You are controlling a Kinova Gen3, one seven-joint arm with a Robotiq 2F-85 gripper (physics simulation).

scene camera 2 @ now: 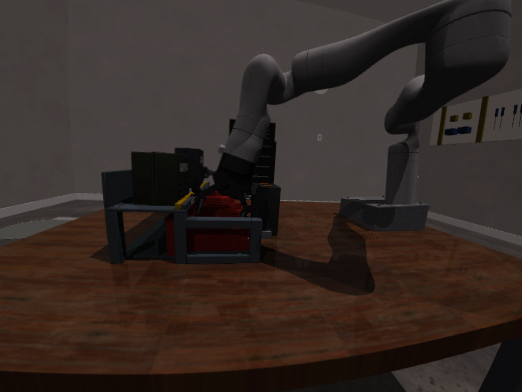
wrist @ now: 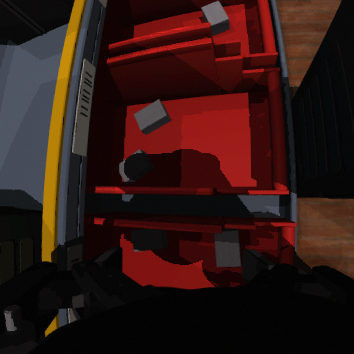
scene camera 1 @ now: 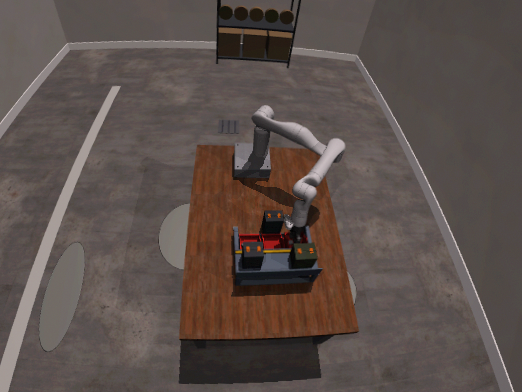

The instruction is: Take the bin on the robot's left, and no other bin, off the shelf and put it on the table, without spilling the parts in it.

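Places are measured from the arm's base along level axes (x ahead, y left, z up), in millimetres.
Where they show: gripper, between the fingertips: (wrist: 182, 262) (scene camera 1: 292, 244); arm's base, origin of its link: (scene camera 2: 399, 202) (scene camera 1: 260, 151).
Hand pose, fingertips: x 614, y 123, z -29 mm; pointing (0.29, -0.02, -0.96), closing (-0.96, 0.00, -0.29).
Note:
Things, the pixels of their top centre, and the offset from my fingertips. Level surfaces: height alone.
- middle bin, centre of its top: (wrist: 156, 113) (scene camera 2: 216, 200) (scene camera 1: 274, 244) dz +25, dx +13, dy -99 mm
- yellow rail, centre of its top: (wrist: 57, 103) (scene camera 2: 197, 188) (scene camera 1: 276, 251) dz +56, dx +65, dy -99 mm
- black case, centre of its top: (scene camera 2: 265, 184) (scene camera 1: 274, 215) dz +76, dx -120, dy -93 mm
- wooden table, height of its surface: dz -56 mm
Three red bins stand in a row on the low blue-grey shelf (scene camera 1: 273, 274) (scene camera 2: 219, 222). The bin on the robot's left (scene camera 1: 287, 243) (scene camera 2: 220, 204) (wrist: 154, 267) is the nearest one in the wrist view and holds two small grey blocks (wrist: 227, 248). My gripper (scene camera 1: 296, 236) (scene camera 2: 217, 187) (wrist: 182, 262) is open and empty, lowered right over this bin with its fingers spread across the bin's width. I cannot tell whether the fingers touch the walls. The middle bin (scene camera 1: 272, 241) (wrist: 211, 140) and the far bin (scene camera 1: 250, 240) (wrist: 168, 67) hold grey blocks too.
A yellow rail (wrist: 56, 140) (scene camera 2: 185, 199) runs along the shelf beside the bins. Two cases stand on the shelf top, one black (scene camera 1: 252, 255) and one green (scene camera 1: 304, 254). Another black case (scene camera 1: 273, 221) (wrist: 326, 133) stands on the wooden table (scene camera 1: 261, 312) (scene camera 2: 252, 316) close beside the bins.

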